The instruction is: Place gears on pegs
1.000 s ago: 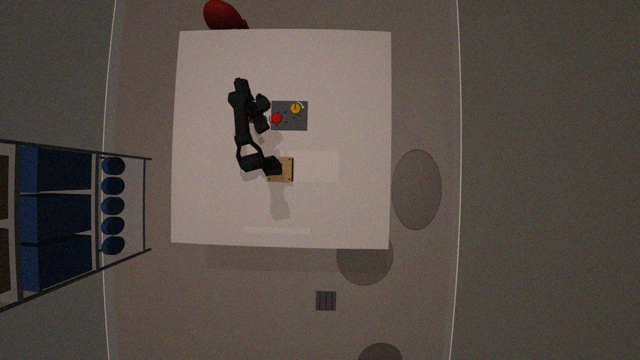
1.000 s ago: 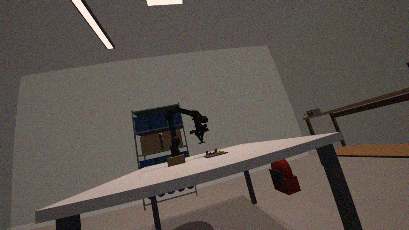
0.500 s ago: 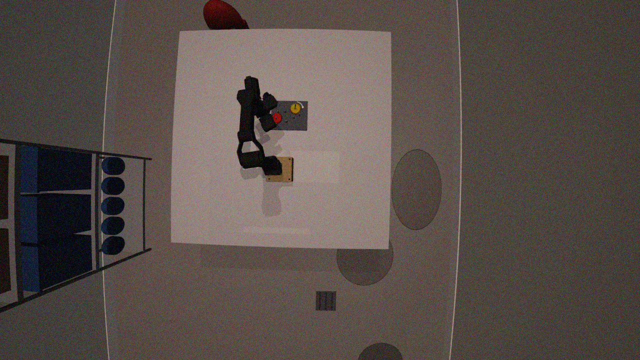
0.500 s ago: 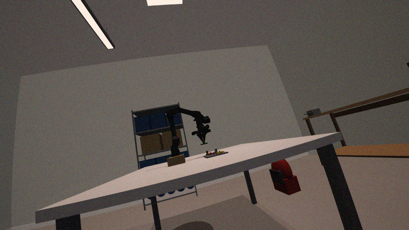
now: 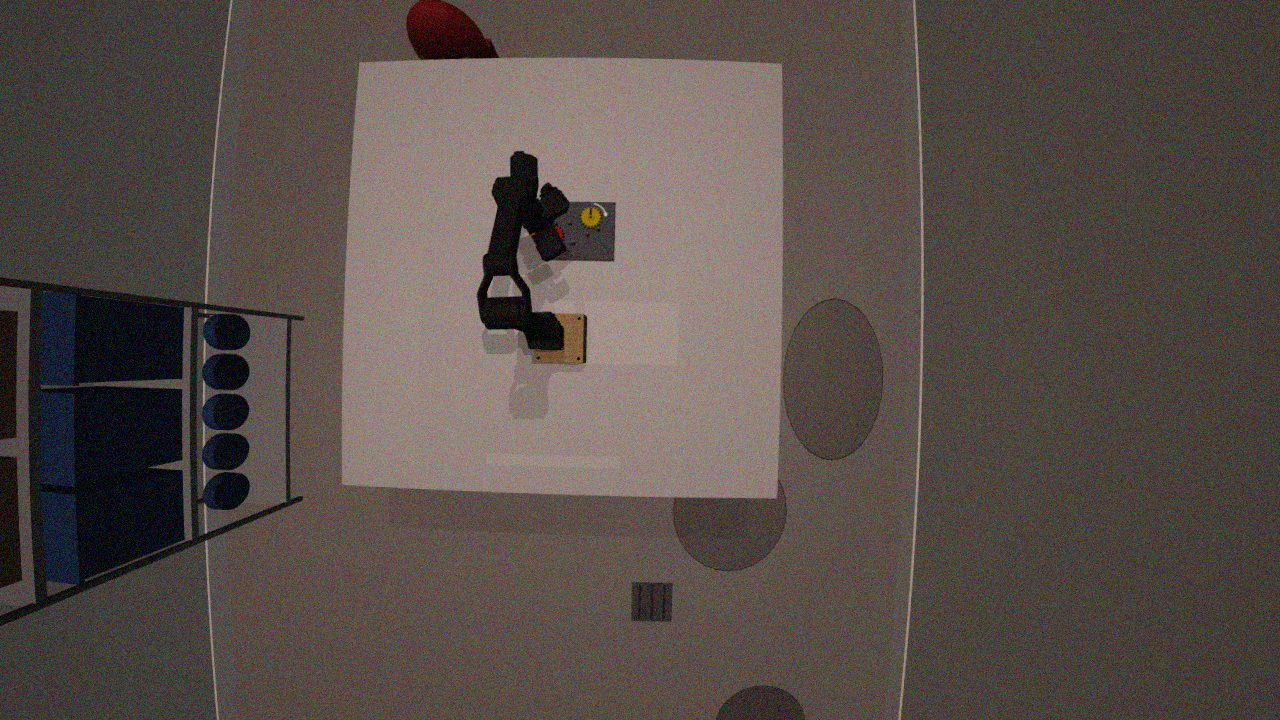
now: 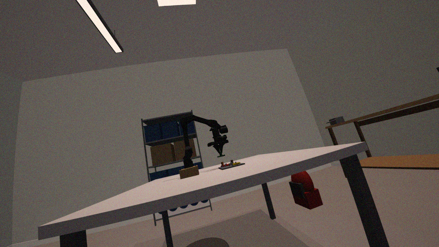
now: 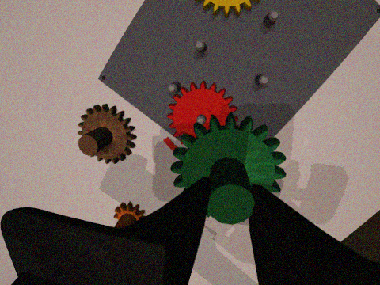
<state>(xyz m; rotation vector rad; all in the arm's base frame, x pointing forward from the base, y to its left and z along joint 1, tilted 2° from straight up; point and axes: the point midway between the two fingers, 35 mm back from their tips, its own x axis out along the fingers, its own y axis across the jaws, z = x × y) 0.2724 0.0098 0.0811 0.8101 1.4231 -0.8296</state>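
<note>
The small orange gear is 20 mm ahead of my gripper tip, 160 mm to the left of it and 100 mm below it. Round my gripper tip: red gear (30 mm ahead, 100 mm below); green gear (10 mm below); red arrow (10 mm ahead, 40 mm to the left, 110 mm below).
</note>
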